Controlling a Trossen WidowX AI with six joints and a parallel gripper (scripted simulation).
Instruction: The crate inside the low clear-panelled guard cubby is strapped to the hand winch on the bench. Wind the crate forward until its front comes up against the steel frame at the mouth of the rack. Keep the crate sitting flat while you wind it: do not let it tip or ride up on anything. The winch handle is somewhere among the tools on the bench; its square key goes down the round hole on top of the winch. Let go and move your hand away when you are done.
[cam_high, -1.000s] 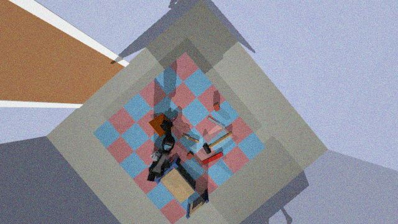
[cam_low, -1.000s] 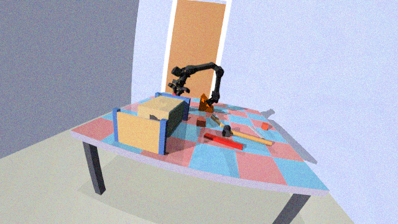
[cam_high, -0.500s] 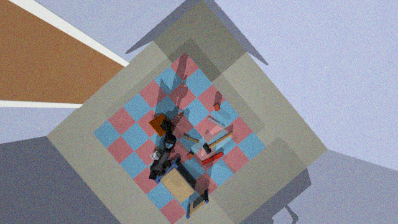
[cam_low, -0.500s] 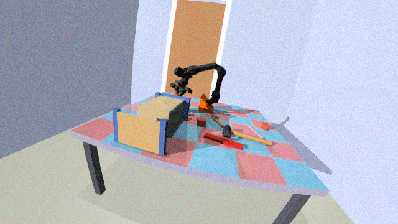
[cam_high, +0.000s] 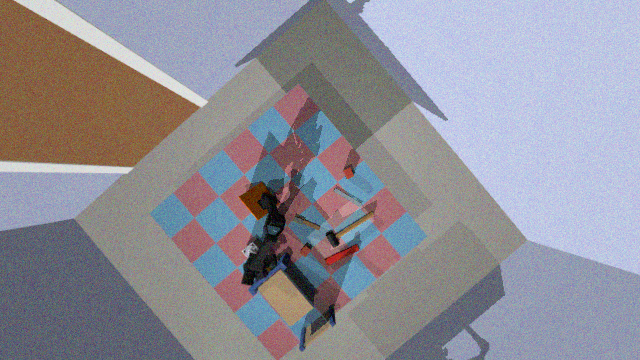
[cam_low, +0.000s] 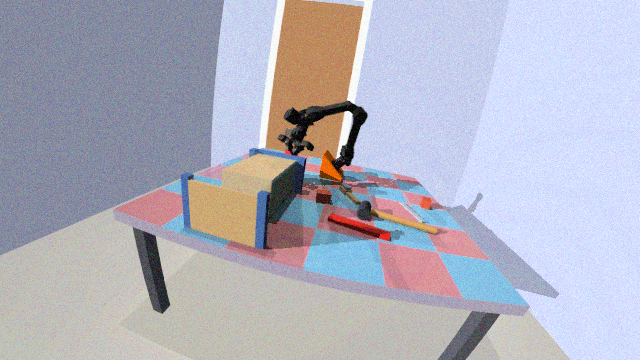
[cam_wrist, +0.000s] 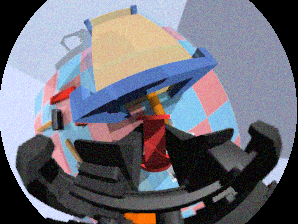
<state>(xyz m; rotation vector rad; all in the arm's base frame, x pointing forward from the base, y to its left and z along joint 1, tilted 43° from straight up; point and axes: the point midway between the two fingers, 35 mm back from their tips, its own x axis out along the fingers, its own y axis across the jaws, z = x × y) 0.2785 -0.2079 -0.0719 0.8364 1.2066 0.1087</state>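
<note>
My gripper tip is now 6 cm short of the blue steel frame, 3 cm to the left of it and 3 cm above it. From my gripper tip the other things lie so: winch 12 cm behind, 5 cm to the right, 10 cm below; then dark red knob 1 cm behind, 1 cm to the left; then cubby 30 cm ahead, 3 cm to the right, 5 cm below.
</note>
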